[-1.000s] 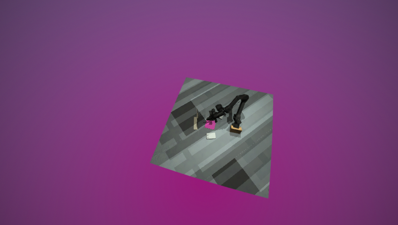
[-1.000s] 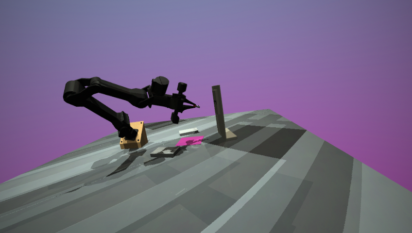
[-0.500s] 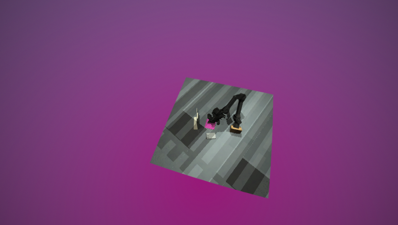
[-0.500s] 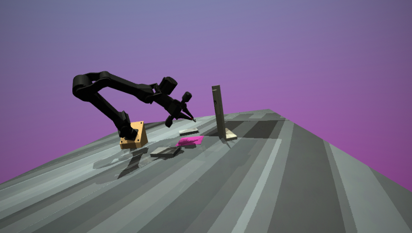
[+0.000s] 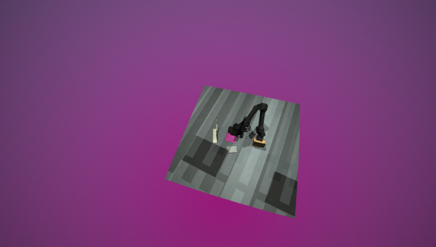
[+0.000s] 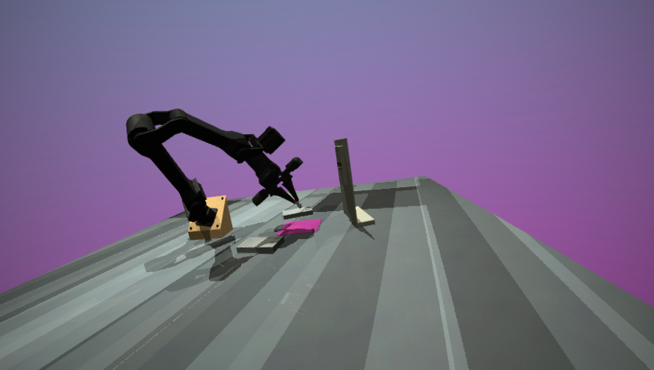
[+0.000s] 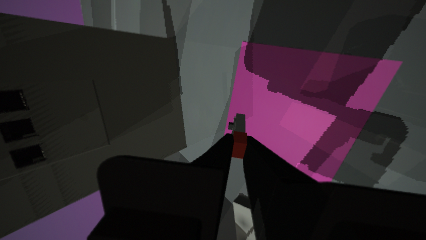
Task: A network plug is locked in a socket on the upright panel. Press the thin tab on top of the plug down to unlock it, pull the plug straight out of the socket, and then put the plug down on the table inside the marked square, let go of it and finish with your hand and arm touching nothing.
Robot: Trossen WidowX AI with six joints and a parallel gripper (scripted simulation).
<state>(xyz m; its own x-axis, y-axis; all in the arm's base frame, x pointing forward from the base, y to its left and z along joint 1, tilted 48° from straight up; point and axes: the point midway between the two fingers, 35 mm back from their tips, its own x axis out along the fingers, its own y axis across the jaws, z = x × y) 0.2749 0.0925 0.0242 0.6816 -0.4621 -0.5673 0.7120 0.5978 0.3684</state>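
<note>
Now: gripper tip 8 cm above the magenta marked square. From my gripper tip the other things lie so: beige upright panel (15 cm ahead, 5 cm to the left, 3 cm above); red plug (1 cm ahead).
</note>
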